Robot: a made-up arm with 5 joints.
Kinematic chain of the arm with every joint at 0, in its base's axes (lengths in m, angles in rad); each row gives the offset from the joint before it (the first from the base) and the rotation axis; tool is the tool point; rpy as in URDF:
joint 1: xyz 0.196 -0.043 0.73 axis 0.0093 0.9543 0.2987
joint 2: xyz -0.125 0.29 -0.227 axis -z
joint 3: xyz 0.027 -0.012 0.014 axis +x
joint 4: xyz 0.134 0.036 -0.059 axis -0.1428 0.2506 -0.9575
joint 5: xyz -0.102 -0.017 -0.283 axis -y
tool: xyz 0.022 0 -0.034 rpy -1.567 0.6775 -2.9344
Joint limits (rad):
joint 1: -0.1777..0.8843
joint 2: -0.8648..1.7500
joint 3: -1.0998..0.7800
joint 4: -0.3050..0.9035
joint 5: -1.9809..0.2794
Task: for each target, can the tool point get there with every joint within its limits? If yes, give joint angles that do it. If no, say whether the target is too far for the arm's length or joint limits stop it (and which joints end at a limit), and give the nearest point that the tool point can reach.
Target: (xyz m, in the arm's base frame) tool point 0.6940 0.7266 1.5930
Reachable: no: too far | nearest point 0.3982 0.4111 0.4093 | short by 1.260 m
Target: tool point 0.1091 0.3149 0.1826
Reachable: yes | joints 0.1428 0.8251 0.3140 0.3623 -0.3542
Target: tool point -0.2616 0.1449 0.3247
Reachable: yes | joints 0.6468 0.0843 -0.2140 0.4007 -0.4296
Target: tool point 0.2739 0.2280 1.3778
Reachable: no: joint limits stop it (at a limit: joint 1, joint 2, joint 3, joint 4, joint 5) | nearest point -0.3985 0.2984 0.8183 | short by 0.878 m
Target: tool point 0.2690 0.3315 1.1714
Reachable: no: joint limits stop it (at a limit: joint 1, joint 3, joint 4, joint 5) | nearest point -0.3660 0.3828 0.7699 | short by 0.753 m
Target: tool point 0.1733 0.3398 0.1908
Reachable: yes | joints 0.0430 0.8808 0.3454 0.3610 -1.0633
